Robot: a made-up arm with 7 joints. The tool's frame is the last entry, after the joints. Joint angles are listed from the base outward.
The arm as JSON. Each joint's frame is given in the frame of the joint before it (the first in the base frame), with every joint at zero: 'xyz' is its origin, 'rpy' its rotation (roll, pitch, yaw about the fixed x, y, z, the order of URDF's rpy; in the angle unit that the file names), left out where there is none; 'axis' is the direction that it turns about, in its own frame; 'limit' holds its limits. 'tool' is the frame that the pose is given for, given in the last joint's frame.
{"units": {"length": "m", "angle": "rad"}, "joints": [
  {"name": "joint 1", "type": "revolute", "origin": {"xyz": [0.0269, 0.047, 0.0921]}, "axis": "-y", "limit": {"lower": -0.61, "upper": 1.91}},
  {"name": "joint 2", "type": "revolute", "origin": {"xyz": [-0.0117, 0.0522, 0.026]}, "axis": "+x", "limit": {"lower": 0.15, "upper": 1.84}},
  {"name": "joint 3", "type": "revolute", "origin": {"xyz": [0.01, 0.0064, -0.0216]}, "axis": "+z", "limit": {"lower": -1.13, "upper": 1.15}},
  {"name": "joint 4", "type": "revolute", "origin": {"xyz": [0.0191, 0.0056, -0.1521]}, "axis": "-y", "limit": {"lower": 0.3, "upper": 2.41}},
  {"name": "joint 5", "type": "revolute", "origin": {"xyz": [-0.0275, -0.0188, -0.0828]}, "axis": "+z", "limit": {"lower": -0.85, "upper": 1.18}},
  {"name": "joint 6", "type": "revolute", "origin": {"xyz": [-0.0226, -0.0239, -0.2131]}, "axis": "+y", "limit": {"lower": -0.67, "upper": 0.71}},
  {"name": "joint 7", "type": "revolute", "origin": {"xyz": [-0.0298, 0.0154, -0.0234]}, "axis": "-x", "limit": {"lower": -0.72, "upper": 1.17}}
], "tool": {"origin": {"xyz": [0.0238, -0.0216, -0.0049], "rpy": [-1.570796, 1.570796, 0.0]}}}
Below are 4 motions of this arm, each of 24 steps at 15 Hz.
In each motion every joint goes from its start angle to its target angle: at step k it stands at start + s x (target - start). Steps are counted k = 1, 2, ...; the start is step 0. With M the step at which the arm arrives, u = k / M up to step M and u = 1 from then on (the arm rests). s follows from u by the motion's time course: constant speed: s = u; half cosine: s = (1 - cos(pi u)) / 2; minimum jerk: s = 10 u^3 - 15 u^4 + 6 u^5.
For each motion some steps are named. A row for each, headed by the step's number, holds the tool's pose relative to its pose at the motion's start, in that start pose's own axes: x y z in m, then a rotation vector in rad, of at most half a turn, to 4 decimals.
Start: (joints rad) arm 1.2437 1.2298 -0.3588 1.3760 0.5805 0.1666 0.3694
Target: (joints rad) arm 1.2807 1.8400 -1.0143 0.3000 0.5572 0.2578 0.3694
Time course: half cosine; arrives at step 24
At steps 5, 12, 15, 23, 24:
5: -0.0165 0.0418 0.0199 0.0104 -0.0460 0.1624
12: -0.1568 0.1601 0.1110 0.0671 -0.3081 0.7787
15: -0.2590 0.1776 0.1520 0.1008 -0.4808 1.0655
23: -0.4391 0.1378 0.1911 0.1602 -0.8140 1.4977
24: -0.4416 0.1366 0.1913 0.1611 -0.8192 1.5035

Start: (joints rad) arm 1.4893 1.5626 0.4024 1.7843 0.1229 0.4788 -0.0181
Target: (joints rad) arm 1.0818 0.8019 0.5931 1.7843 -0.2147 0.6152 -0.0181
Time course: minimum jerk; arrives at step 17
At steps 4, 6, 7, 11, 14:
4: -0.0019 0.0108 -0.0155 -0.0280 0.0182 0.0414
6: -0.0079 0.0299 -0.0424 -0.0712 0.0502 0.1190
7: -0.0136 0.0429 -0.0601 -0.0958 0.0716 0.1739
11: -0.0573 0.1004 -0.1350 -0.1664 0.1703 0.4465
14: -0.0892 0.1270 -0.1678 -0.1776 0.2206 0.5916

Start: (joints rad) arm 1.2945 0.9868 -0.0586 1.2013 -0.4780 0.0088 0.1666
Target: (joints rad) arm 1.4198 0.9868 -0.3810 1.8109 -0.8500 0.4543 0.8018
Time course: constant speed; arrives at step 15
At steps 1, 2, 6, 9, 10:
1: 0.0010 -0.0135 0.0039 0.0324 0.0323 -0.0107
2: 0.0013 -0.0272 0.0076 0.0644 0.0627 -0.0201
6: -0.0034 -0.0826 0.0209 0.1856 0.1661 -0.0458
9: -0.0136 -0.1241 0.0292 0.2659 0.2257 -0.0550
10: -0.0183 -0.1378 0.0316 0.2900 0.2424 -0.0567

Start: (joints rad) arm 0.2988 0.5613 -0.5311 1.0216 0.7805 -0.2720 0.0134
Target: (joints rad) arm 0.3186 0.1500 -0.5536 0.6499 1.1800 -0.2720 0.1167
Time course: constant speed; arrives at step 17
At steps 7, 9, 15, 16, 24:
7: -0.0049 0.0346 -0.0416 -0.2725 -0.0210 0.0965
9: -0.0073 0.0435 -0.0549 -0.3481 -0.0272 0.1246
15: -0.0170 0.0672 -0.0975 -0.5678 -0.0476 0.2111
16: -0.0191 0.0706 -0.1049 -0.6032 -0.0514 0.2259
24: -0.0212 0.0739 -0.1125 -0.6383 -0.0553 0.2407

